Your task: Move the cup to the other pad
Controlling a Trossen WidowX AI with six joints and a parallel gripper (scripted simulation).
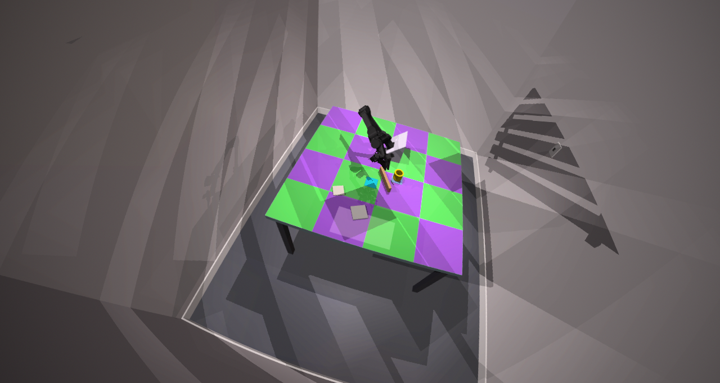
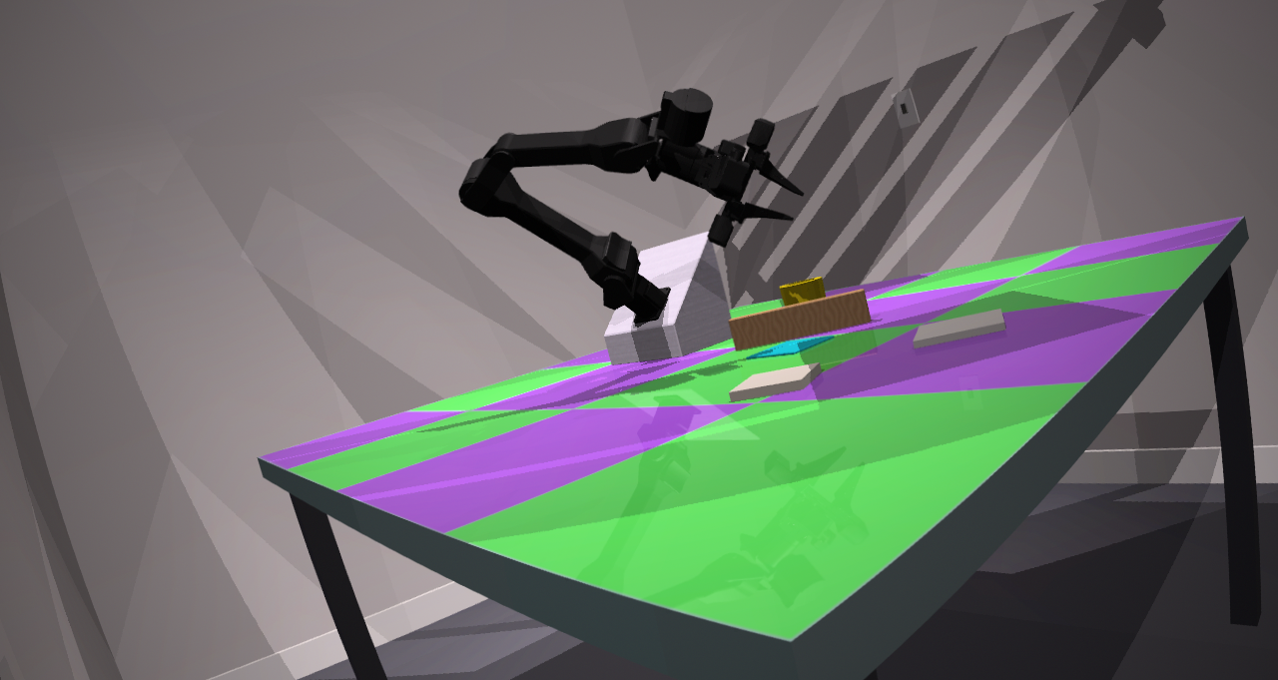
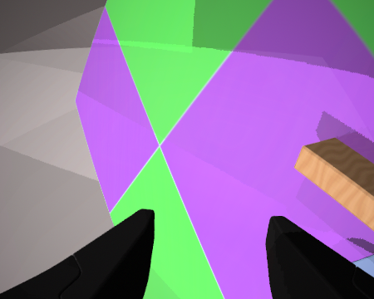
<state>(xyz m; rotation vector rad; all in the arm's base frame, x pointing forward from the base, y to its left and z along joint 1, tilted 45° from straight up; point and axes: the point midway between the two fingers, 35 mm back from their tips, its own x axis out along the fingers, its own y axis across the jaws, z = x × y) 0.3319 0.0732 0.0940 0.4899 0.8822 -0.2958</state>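
The pale blue pad is 11 cm behind my gripper tip, 10 cm to the left of it and 19 cm below it.
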